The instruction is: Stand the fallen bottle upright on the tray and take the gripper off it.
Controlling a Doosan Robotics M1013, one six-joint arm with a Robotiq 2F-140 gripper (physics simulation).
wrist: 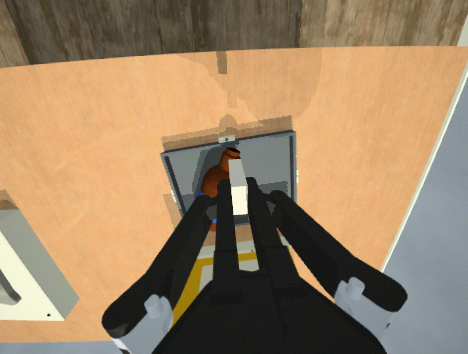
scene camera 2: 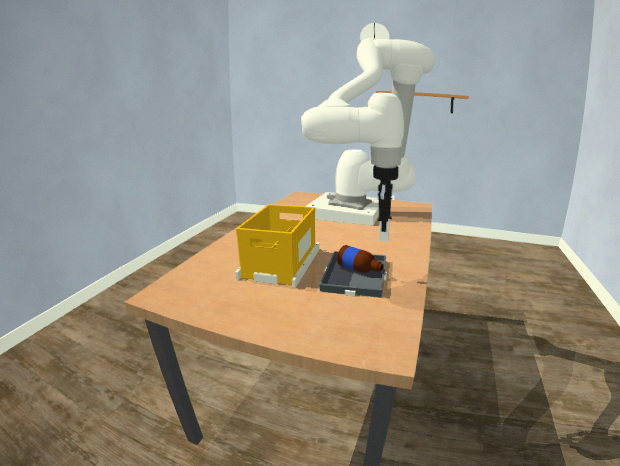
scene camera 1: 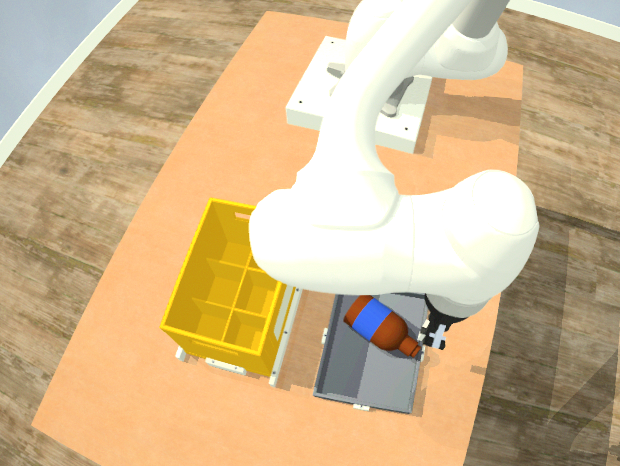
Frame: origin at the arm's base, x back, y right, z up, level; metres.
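Seen in the pictures: gripper, fingertip midpoint: (wrist: 234, 170) (scene camera 2: 383, 240); arm's base, origin of the base link: (scene camera 2: 350, 203).
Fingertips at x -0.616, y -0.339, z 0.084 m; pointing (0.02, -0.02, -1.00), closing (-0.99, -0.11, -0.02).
Note:
Pixels of each thing's top centre, then the offset from my fingertips to it. Level surfaces: height alone.
- brown bottle with a blue label, middle of its top: (wrist: 220, 197) (scene camera 1: 388, 323) (scene camera 2: 362, 251) dx +0.018, dy +0.074, dz -0.057 m
- grey tray, middle of its top: (scene camera 1: 374, 343) (wrist: 235, 188) (scene camera 2: 355, 268) dx -0.012, dy +0.085, dz -0.110 m
- yellow crate with compartments, middle of its top: (scene camera 1: 231, 270) (scene camera 2: 278, 217) dx -0.038, dy +0.359, dz +0.040 m
- wooden table, its level: dz -0.136 m
The brown bottle with a blue label (scene camera 1: 373, 320) (scene camera 2: 354, 258) (wrist: 215, 181) lies on its side in the grey tray (scene camera 1: 364, 399) (scene camera 2: 350, 289) (wrist: 294, 165). Its neck points to the tray's right wall in the scene views and rests near that wall's rim. My gripper (scene camera 1: 437, 338) (scene camera 2: 383, 234) (wrist: 234, 170) is shut with nothing between its fingers. It points down and hangs above the bottle's neck end, apart from it. In the wrist view the fingers and linkage hide part of the bottle's body and label.
A yellow crate with compartments (scene camera 1: 265, 353) (scene camera 2: 265, 260) stands left of the tray in the scene views, with pale rails (scene camera 1: 285, 332) along its base. The robot's white base plate (scene camera 1: 303, 117) (scene camera 2: 345, 215) is at the back of the wooden table (scene camera 1: 165, 400) (scene camera 2: 300, 320).

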